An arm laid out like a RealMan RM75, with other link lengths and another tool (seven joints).
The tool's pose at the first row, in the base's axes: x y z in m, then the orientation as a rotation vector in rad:
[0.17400, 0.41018, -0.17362, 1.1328, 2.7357, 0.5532]
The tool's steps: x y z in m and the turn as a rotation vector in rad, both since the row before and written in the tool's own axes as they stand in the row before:
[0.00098, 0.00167, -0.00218, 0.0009, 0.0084, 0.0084]
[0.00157, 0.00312, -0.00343, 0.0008, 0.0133, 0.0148]
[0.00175, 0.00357, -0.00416, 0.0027, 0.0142, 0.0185]
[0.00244, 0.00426, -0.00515, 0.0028, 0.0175, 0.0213]
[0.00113, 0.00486, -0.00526, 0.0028, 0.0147, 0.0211]
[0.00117, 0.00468, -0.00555, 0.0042, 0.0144, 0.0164]
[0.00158, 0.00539, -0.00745, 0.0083, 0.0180, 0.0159]
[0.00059, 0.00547, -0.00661, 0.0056, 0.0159, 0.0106]
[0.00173, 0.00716, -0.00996, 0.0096, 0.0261, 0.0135]
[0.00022, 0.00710, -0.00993, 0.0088, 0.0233, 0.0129]
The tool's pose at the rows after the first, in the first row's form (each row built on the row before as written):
[0.17385, 0.41134, -0.17095, 1.1453, 2.7398, 0.5591]
[0.17396, 0.41347, -0.16654, 1.1672, 2.7451, 0.5695]
[0.17415, 0.41575, -0.16126, 1.1950, 2.7505, 0.5786]
[0.17422, 0.41858, -0.15473, 1.2271, 2.7571, 0.5903]
[0.17575, 0.42069, -0.14796, 1.2590, 2.7612, 0.5999]
[0.17721, 0.42252, -0.14099, 1.2845, 2.7678, 0.6071]
[0.17869, 0.42434, -0.13196, 1.3104, 2.7800, 0.6118]
[0.18123, 0.42565, -0.12385, -1.3191, -2.7724, -0.6140]
[0.18392, 0.42750, -0.11190, -1.3172, -2.7401, -0.6120]
[0.18785, 0.42802, -0.10035, -1.3163, -2.7106, -0.6097]

